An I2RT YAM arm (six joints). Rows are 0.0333 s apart.
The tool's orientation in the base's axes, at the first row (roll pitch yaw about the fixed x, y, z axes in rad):
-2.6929, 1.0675, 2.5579
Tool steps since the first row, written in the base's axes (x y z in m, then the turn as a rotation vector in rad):
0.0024, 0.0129, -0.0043, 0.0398, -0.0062, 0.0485
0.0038, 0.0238, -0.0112, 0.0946, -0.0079, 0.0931
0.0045, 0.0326, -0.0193, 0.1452, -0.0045, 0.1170
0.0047, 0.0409, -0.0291, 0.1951, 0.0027, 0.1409
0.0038, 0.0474, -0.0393, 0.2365, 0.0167, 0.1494
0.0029, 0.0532, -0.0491, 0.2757, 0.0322, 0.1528
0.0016, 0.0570, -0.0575, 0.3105, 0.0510, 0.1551
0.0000, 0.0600, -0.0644, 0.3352, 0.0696, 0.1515
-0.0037, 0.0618, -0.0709, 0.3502, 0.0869, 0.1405
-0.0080, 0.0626, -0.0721, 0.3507, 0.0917, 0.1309
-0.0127, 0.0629, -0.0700, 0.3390, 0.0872, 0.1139
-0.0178, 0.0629, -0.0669, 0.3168, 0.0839, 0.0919
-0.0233, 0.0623, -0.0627, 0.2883, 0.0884, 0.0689
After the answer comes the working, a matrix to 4 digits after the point.
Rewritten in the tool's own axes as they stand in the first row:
0.0062, 0.0098, -0.0074, -0.0602, 0.0189, 0.0006
0.0146, 0.0183, -0.0125, -0.1217, 0.0532, 0.0055
0.0238, 0.0254, -0.0157, -0.1621, 0.0912, 0.0137
0.0345, 0.0321, -0.0180, -0.2012, 0.1307, 0.0185
0.0455, 0.0370, -0.0191, -0.2216, 0.1702, 0.0210
0.0560, 0.0415, -0.0198, -0.2363, 0.2098, 0.0236
0.0649, 0.0442, -0.0198, -0.2473, 0.2478, 0.0222
0.0724, 0.0460, -0.0198, -0.2491, 0.2788, 0.0193
0.0800, 0.0453, -0.0200, -0.2409, 0.3027, 0.0166
0.0830, 0.0425, -0.0219, -0.2314, 0.3077, 0.0172
0.0832, 0.0384, -0.0250, -0.2130, 0.2993, 0.0232
0.0825, 0.0336, -0.0285, -0.1857, 0.2840, 0.0261
0.0809, 0.0280, -0.0322, -0.1529, 0.2681, 0.0206

The tool's axes in the first row as the columns of a matrix, in the base's axes (rounded; the answer above uses it unrounded):
-0.4025, 0.8136, 0.4195
0.2658, 0.5424, -0.7970
-0.8760, -0.2092, -0.4346

